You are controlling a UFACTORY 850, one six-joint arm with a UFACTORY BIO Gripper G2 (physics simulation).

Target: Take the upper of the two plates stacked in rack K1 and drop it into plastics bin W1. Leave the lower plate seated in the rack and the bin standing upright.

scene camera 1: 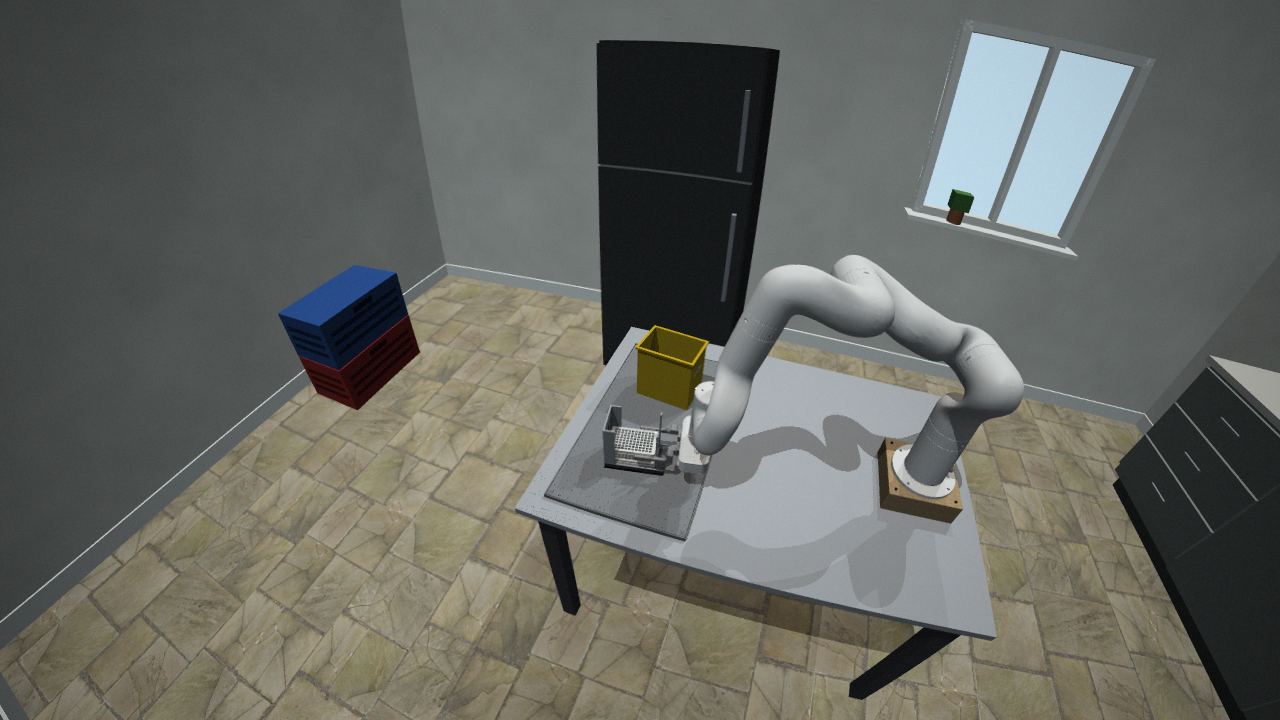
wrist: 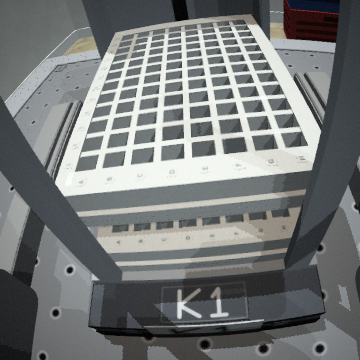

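The white upper plate (scene camera 1: pixel 636 439) (wrist: pixel 200 176), with a grid of square wells, is level between the uprights of rack K1 (scene camera 1: pixel 611 438) (wrist: pixel 140 305). My gripper (scene camera 1: pixel 664 445) (wrist: pixel 187 110) is shut on this plate, its fingers along the two long sides in the wrist view. A gap shows under it, above the lower plate (wrist: pixel 200 239), which sits low in the rack, its front row of wells visible and the rest hidden. The yellow plastics bin W1 (scene camera 1: pixel 666 377) stands upright behind the rack in the scene view, with its top open.
Rack and bin stand on a grey perforated board (scene camera 1: pixel 626 506) at the left of the table (scene camera 1: pixel 805 546). The rack's tall uprights flank the plate. The arm's wooden base (scene camera 1: pixel 920 503) is at the right. A black fridge (scene camera 1: pixel 671 223) stands behind the table.
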